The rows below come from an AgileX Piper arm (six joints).
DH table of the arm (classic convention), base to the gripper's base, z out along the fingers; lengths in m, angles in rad. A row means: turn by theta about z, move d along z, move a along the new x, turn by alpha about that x. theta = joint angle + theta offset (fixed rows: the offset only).
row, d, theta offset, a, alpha
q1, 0.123, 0, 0, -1.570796
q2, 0, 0.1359, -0.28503, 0
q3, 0, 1.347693, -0.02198, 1.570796
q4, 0.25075, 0, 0, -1.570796
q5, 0, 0, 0, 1.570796
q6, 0.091, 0, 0, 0
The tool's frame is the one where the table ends.
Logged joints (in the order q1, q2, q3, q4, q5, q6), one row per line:
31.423 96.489 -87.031 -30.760 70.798 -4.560
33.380 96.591 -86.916 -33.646 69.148 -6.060
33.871 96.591 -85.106 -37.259 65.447 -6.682
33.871 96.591 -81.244 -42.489 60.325 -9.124
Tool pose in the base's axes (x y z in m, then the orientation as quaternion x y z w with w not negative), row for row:
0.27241 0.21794 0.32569 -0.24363 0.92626 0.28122 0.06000
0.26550 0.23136 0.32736 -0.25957 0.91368 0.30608 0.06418
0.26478 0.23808 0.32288 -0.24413 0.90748 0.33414 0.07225
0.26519 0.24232 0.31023 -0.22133 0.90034 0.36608 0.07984
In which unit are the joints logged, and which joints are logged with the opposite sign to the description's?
The joints are logged in degrees. Opposite sign: q4.
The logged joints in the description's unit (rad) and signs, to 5 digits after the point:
0.54843 1.68405 -1.51898 0.53686 1.23566 -0.07959
0.58259 1.68583 -1.51697 0.58723 1.20686 -0.10577
0.59116 1.68583 -1.48538 0.65029 1.14227 -0.11662
0.59116 1.68583 -1.41798 0.74157 1.05287 -0.15924

